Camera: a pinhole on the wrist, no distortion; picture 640 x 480 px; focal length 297.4 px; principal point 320.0 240.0 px. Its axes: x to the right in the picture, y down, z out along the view. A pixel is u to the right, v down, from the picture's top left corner.
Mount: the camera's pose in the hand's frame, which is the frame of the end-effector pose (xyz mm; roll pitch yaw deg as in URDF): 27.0 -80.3 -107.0 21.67 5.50 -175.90
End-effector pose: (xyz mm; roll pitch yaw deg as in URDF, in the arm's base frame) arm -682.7 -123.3 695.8 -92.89 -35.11 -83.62
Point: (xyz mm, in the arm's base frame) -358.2 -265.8 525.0
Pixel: 271.1 164.3
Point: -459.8 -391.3 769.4
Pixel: 44.0 197.1
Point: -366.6 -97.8 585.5
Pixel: 338.9 243.9
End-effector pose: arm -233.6 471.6 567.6 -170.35 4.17 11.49
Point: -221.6 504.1 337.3
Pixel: 279.7 275.4
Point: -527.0 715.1 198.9
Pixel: 444.0 447.0
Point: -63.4 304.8 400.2
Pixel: 164.2 54.0
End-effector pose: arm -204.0 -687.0 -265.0 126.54 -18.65 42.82
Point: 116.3 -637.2 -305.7
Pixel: 79.0 283.1
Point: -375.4 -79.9 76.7
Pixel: behind the camera
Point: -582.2 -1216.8 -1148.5
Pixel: outside the picture
